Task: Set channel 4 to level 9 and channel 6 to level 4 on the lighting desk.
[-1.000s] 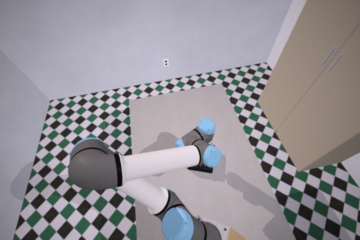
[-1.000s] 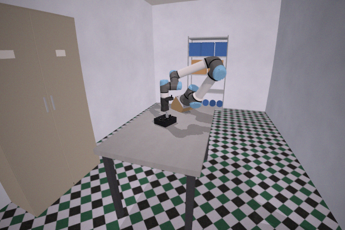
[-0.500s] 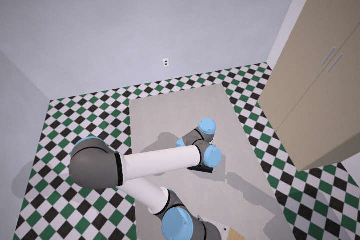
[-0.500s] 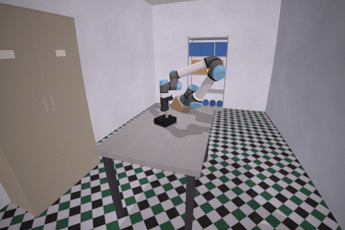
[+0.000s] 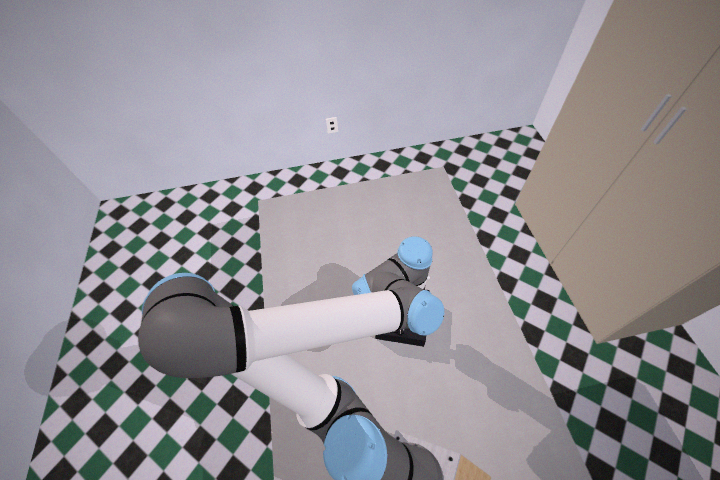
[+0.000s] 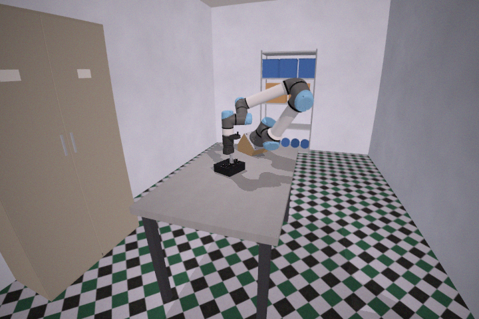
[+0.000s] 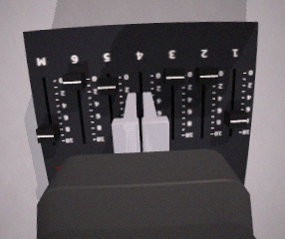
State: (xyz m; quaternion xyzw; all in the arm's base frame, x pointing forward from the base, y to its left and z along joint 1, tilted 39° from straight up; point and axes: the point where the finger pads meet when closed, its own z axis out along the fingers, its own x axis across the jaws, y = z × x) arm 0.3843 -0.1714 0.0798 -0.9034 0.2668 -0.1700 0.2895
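My hand is 1 cm past the channel 5 cap, 2 cm to the right of it and 1 cm above it. Also, from my hand: channel 6 cap (3 cm behind, 4 cm to the left, 1 cm below); channel 3 cap (3 cm ahead, 1 cm to the left, 1 cm below); channel 2 cap (5 cm ahead, 1 cm below).
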